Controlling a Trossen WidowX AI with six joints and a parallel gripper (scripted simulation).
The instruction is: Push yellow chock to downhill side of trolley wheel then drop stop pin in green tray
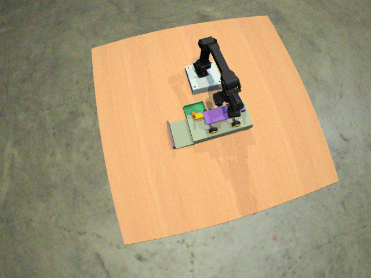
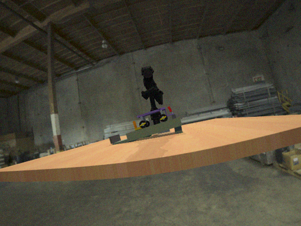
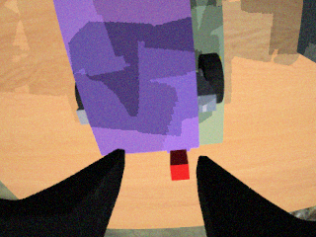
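Now: gripper tip 5 cm to the right of the red-headed stop pin and 6 cm above it. Also, from my gripper tip: yellow chock: 7 cm behind, 17 cm to the right, 11 cm below; grey ramp: 7 cm to the right, 14 cm below; purple trolley: 6 cm to the right, 8 cm below.
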